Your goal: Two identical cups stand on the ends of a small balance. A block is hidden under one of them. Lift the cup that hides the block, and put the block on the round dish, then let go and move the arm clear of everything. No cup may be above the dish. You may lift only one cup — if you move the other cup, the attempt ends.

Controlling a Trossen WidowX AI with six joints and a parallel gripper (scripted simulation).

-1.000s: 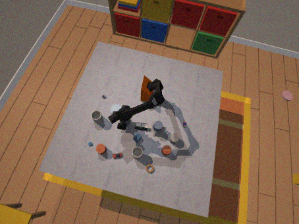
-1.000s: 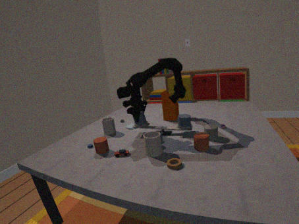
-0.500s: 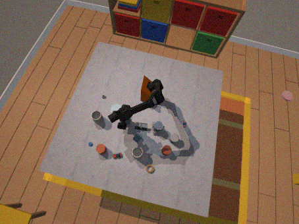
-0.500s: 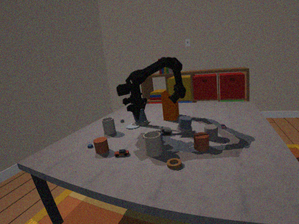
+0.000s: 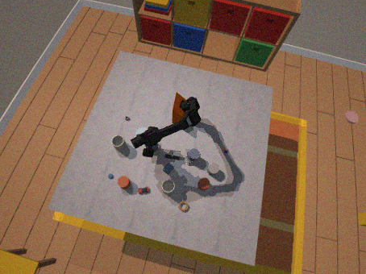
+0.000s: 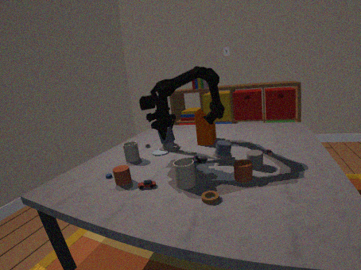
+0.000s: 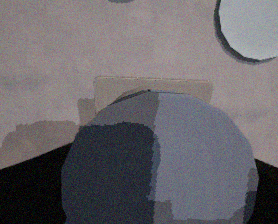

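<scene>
Right now the grey piece is 1 cm behind my gripper tip, 1 cm to the left of it and 4 cm below it. The rest, counted from my gripper tip: red toy car (26 cm ahead, 4 cm to the left, 11 cm below); then pale round dish (10 cm behind, 12 cm to the right, 12 cm below); then grey-blue cup (2 cm to the right, 1 cm above).
</scene>
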